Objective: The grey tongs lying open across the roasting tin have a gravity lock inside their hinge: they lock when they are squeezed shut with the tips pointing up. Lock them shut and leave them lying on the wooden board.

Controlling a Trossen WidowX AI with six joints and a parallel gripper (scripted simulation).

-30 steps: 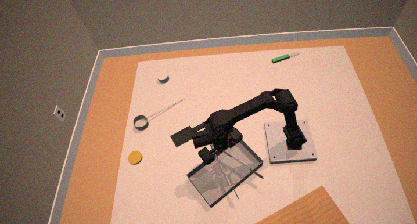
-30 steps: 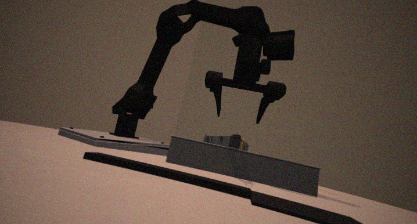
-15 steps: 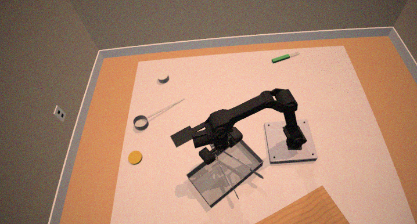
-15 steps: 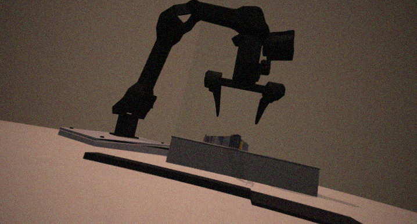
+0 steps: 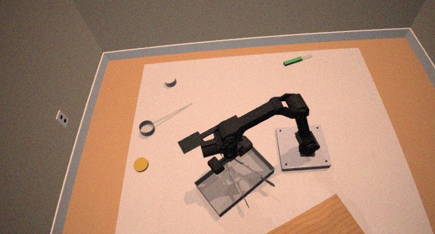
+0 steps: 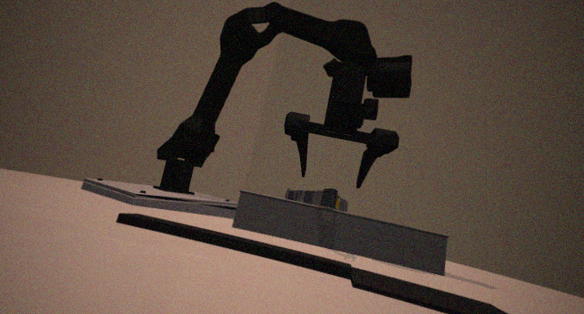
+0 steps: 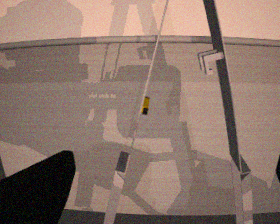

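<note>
The yellow slider is 30 mm below my gripper tip and 20 mm ahead of it. From my gripper tip the other things lie so: grey roasting tin (70 mm below, 40 mm to the left, 10 mm behind); yellow disc (440 mm ahead, 90 mm below, 10 mm to the right); black spatula (180 mm to the right, 140 mm ahead, 100 mm below).
</note>
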